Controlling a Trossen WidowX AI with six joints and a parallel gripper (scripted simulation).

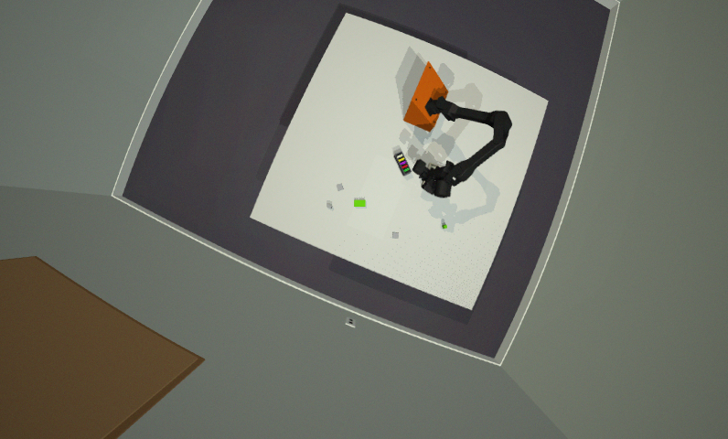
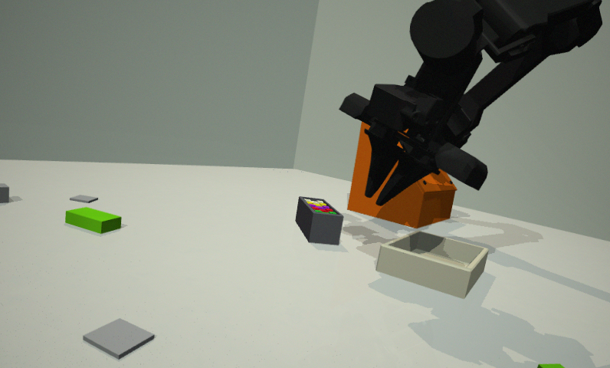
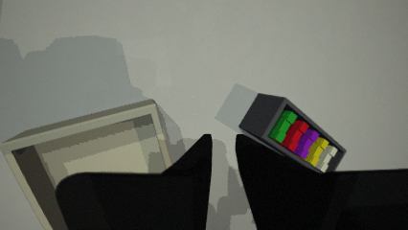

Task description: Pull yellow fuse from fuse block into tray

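The yellow fuse is 13 cm to the right of my gripper tip, 5 cm below it and 4 cm behind it. From my gripper tip the other things lie so: beige tray (7 cm to the left, 7 cm below, 6 cm behind); grey cube (35 cm ahead, 32 cm to the right, 6 cm below).
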